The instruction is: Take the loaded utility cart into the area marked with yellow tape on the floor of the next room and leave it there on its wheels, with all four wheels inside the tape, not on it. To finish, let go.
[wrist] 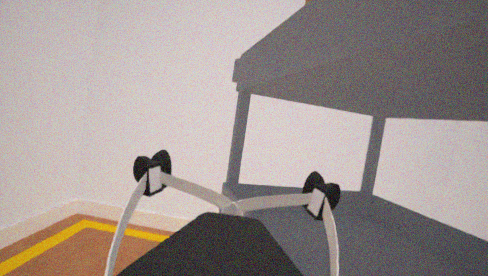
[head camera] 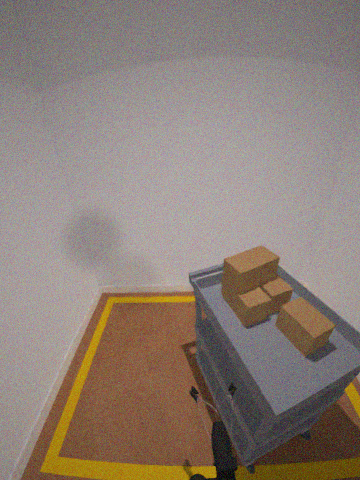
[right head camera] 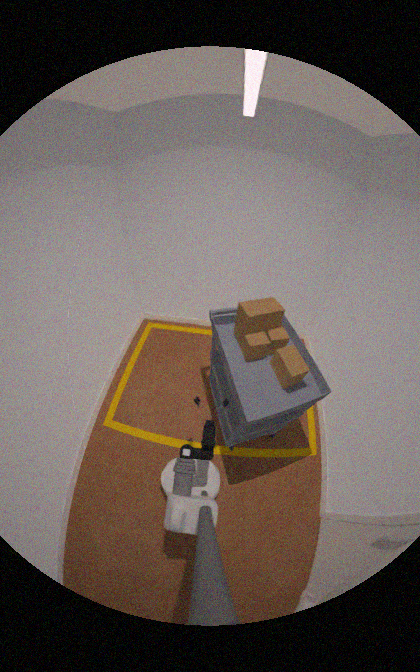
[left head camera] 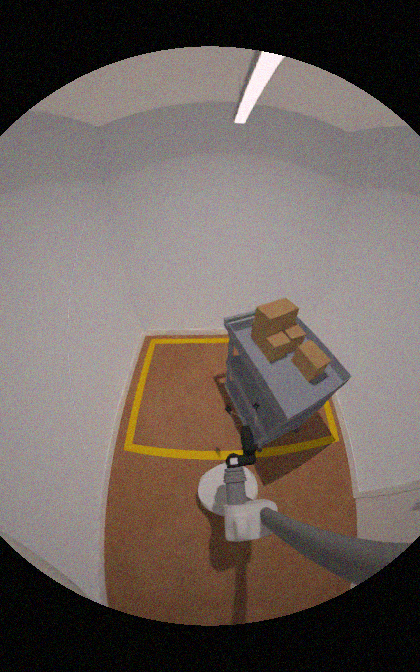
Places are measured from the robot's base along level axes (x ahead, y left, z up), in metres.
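Pixels of known places: gripper, fingertip midpoint: point(wrist: 237, 176) point(head camera: 212, 384).
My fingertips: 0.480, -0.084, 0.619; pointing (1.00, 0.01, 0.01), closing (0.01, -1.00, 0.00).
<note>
Behind a point stands the place of what it marks, as x, y, z.
The grey utility cart point(head camera: 270, 375) @(0.431, -0.274, 0.765) point(left head camera: 285, 392) point(right head camera: 250, 390) point(wrist: 350, 75) @(0.541, -0.199, 0.746) stands upright and turned at an angle over the right part of the yellow tape area point(head camera: 135, 470) @(0.318, 0.330, -0.028) point(left head camera: 175, 454) point(right head camera: 145, 439) point(wrist: 45, 243) @(1.347, 0.784, -0.028). Brown boxes point(head camera: 305, 322) @(0.546, -0.425, 0.884) point(left head camera: 275, 310) point(right head camera: 260, 307) rest on its top. Its near left wheel is at the front tape strip; whether it touches is unclear. The far wheels are hidden. My gripper point(head camera: 213, 391) @(0.480, -0.084, 0.619) point(left head camera: 242, 407) point(right head camera: 211, 401) point(wrist: 237, 176) @(0.480, -0.084, 0.619) is open at the cart's left side. Its right finger overlaps the cart in view; contact cannot be told.
White walls point(head camera: 150, 175) @(1.693, 0.201, 1.165) point(left head camera: 200, 250) point(right head camera: 200, 225) point(wrist: 100, 100) @(1.728, 0.811, 0.679) rise close behind the tape and on both sides. The cart's right side is near the right wall. My round white base point(left head camera: 210, 487) point(right head camera: 170, 477) is just in front of the front tape strip.
</note>
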